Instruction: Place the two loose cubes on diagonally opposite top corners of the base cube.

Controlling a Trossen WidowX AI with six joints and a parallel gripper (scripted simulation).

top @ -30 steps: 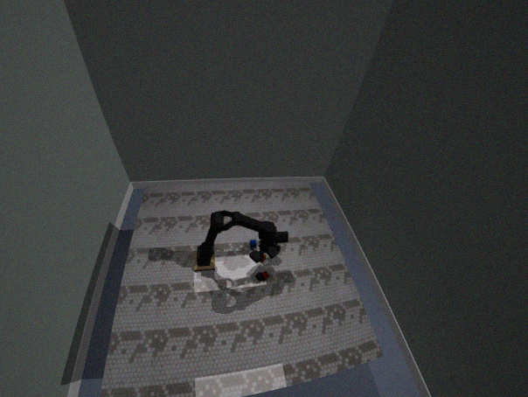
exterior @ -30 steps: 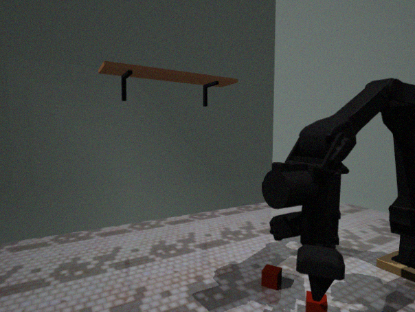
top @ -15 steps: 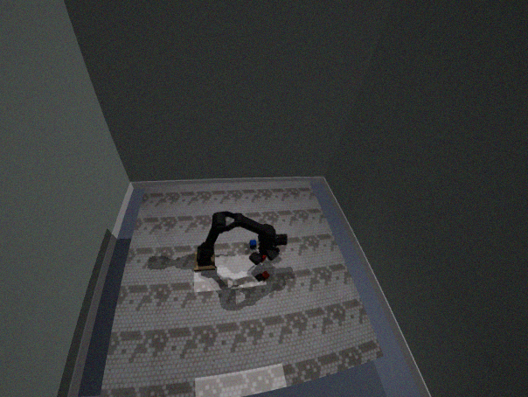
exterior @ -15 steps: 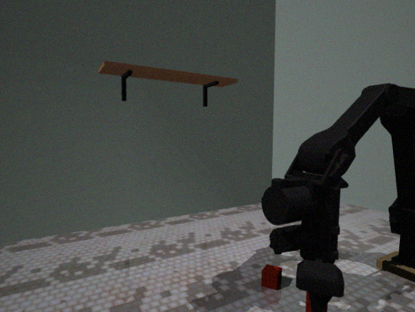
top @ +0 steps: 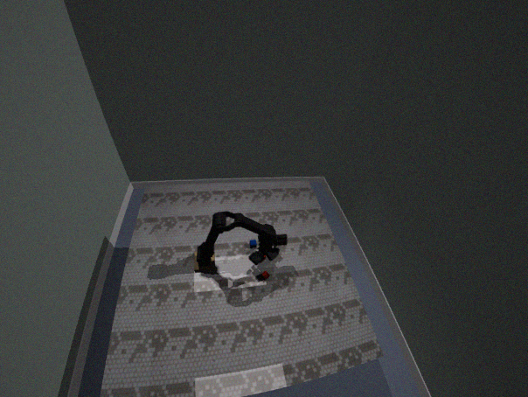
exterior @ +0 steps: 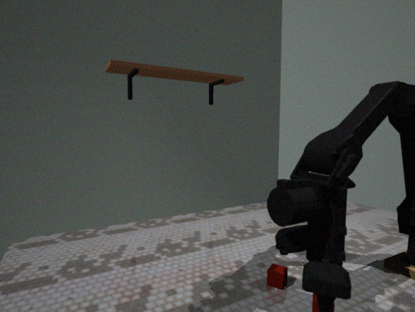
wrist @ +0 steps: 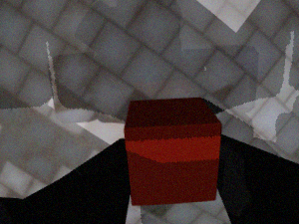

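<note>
The blue base cube is 100 mm to the left of my gripper tip and 40 mm behind it. Round my gripper tip: red cube right at my gripper tip.
</note>
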